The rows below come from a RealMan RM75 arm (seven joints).
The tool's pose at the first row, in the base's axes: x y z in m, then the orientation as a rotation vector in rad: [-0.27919, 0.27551, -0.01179, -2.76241, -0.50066, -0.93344]
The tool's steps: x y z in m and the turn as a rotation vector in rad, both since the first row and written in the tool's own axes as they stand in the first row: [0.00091, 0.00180, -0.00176, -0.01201, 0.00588, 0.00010]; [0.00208, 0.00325, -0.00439, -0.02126, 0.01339, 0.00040]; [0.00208, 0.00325, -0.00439, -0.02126, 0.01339, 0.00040]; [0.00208, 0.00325, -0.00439, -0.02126, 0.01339, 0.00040]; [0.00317, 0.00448, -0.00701, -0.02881, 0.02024, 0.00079]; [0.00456, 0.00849, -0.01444, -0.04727, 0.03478, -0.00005]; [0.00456, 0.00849, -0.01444, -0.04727, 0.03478, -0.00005]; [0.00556, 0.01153, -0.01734, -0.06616, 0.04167, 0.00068]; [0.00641, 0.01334, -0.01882, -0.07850, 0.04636, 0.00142]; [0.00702, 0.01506, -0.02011, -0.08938, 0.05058, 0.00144]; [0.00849, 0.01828, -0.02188, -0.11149, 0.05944, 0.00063]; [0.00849, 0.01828, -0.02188, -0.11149, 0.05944, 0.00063]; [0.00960, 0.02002, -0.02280, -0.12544, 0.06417, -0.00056]
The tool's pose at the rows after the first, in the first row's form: [-0.27882, 0.27359, -0.00996, -2.76951, -0.49558, -0.94736]; [-0.27886, 0.27182, -0.00727, -2.77310, -0.49084, -0.96204]; [-0.27886, 0.27182, -0.00727, -2.77310, -0.49084, -0.96204]; [-0.27886, 0.27182, -0.00727, -2.77310, -0.49084, -0.96204]; [-0.27904, 0.27024, -0.00462, -2.77553, -0.48661, -0.97499]; [-0.28063, 0.26483, 0.00182, -2.78264, -0.47911, -1.00418]; [-0.28063, 0.26483, 0.00182, -2.78264, -0.47911, -1.00418]; [-0.28036, 0.26147, 0.00452, -2.79478, -0.47035, -1.02312]; [-0.27988, 0.25960, 0.00609, -2.80251, -0.46414, -1.03574]; [-0.27950, 0.25781, 0.00737, -2.80923, -0.45952, -1.04716]; [-0.27819, 0.25471, 0.00946, -2.82259, -0.45122, -1.07107]; [-0.27819, 0.25471, 0.00946, -2.82259, -0.45122, -1.07107]; [-0.27723, 0.25313, 0.01075, -2.83150, -0.44704, -1.08524]
